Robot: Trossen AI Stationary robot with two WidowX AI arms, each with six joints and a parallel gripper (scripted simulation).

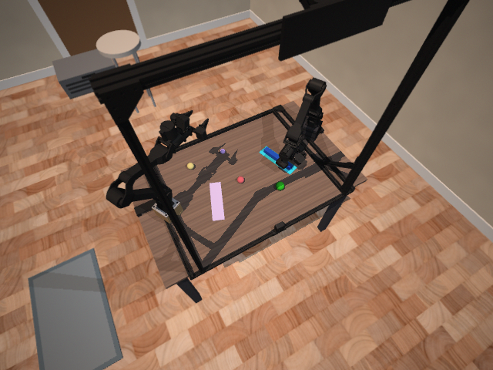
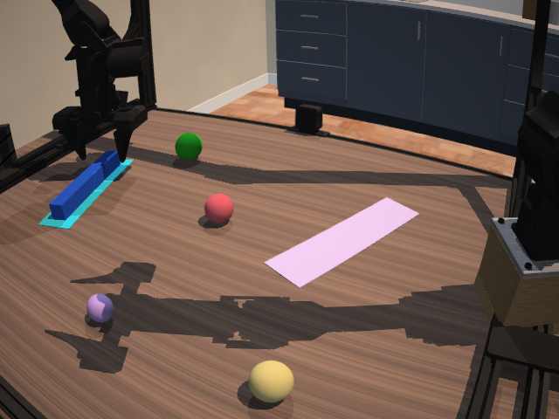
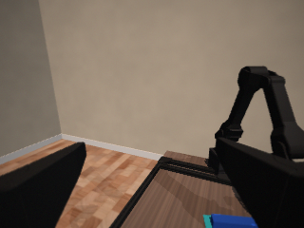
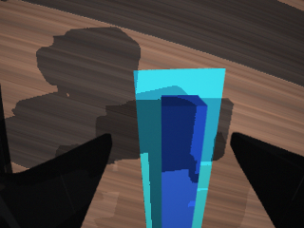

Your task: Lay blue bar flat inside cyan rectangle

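Now: right hand 7 cm short of the blue bar, 2 cm to the right of it and 4 cm above it. From my right hand the other things lie so: cyan rectangle: 7 cm ahead, 2 cm to the left, 5 cm below; then green ball: 9 cm behind, 14 cm to the left, 3 cm below; then red ball: 7 cm ahead, 29 cm to the left, 4 cm below.
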